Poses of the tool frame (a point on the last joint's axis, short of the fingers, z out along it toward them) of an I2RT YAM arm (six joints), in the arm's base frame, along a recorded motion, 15 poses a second.
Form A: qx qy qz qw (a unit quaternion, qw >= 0); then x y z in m.
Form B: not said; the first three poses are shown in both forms.
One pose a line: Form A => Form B
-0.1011 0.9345 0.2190 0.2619 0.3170 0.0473 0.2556 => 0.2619 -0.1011 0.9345 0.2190 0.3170 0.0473 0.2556
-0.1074 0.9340 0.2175 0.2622 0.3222 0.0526 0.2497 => 0.2622 -0.1074 0.9340 0.2175 0.3222 0.0526 0.2497
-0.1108 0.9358 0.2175 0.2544 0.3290 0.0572 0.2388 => 0.2544 -0.1108 0.9358 0.2175 0.3290 0.0572 0.2388
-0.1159 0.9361 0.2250 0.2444 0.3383 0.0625 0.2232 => 0.2444 -0.1159 0.9361 0.2250 0.3383 0.0625 0.2232
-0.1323 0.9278 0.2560 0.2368 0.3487 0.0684 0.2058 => 0.2368 -0.1323 0.9278 0.2560 0.3487 0.0684 0.2058
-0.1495 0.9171 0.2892 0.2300 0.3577 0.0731 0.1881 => 0.2300 -0.1495 0.9171 0.2892 0.3577 0.0731 0.1881
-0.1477 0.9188 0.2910 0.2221 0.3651 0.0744 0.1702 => 0.2221 -0.1477 0.9188 0.2910 0.3651 0.0744 0.1702
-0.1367 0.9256 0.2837 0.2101 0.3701 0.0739 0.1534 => 0.2101 -0.1367 0.9256 0.2837 0.3701 0.0739 0.1534
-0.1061 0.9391 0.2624 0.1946 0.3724 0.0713 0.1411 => 0.1946 -0.1061 0.9391 0.2624 0.3724 0.0713 0.1411
